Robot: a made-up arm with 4 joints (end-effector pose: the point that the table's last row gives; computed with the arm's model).
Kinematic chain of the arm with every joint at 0, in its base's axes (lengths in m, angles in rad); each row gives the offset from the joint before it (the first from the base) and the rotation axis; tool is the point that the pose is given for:
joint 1: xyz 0 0 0.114 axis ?
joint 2: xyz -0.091 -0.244 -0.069 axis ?
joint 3: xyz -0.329 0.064 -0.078 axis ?
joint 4: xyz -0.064 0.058 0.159 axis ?
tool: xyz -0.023 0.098 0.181
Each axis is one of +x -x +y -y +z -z.
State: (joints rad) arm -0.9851 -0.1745 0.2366 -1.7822
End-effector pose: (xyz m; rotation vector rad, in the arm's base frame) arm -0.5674 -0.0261 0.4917 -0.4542 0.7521 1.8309
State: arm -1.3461 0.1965 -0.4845 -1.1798
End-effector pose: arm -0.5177 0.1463 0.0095 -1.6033 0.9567 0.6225
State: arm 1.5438 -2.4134 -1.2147 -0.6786
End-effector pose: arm -0.0209 0.1171 -0.7647 -0.6739 -2.3811 0.7664
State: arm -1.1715 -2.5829 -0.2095 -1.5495
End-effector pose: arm 0.2351 -0.0886 0.7816 -0.4601 -1.0924 -1.8782
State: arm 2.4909 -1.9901 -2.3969 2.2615
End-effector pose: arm -0.2277 0.7524 0.0515 -1.2912 0.5347 1.9839
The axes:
joint 1: +x
joint 2: -z
joint 3: +x
joint 4: -z

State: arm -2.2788 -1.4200 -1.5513 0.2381
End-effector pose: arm -0.5523 0.1440 0.7419 2.0788 -0.4107 -1.7934
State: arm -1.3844 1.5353 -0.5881 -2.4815
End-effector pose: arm 0.1182 0.1886 -0.0526 -0.9875 1.0562 0.3697
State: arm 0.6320 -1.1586 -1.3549 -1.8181
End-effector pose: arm -0.6495 -0.3741 -0.2660 -1.4840 -0.1321 2.1866
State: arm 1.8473 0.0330 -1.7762 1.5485
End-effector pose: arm -0.3738 0.2468 0.3352 0.0314 0.0803 -1.5398
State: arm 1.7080 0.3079 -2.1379 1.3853
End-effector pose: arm -0.2875 0.3911 0.3002 -0.5498 -0.0516 -1.2458
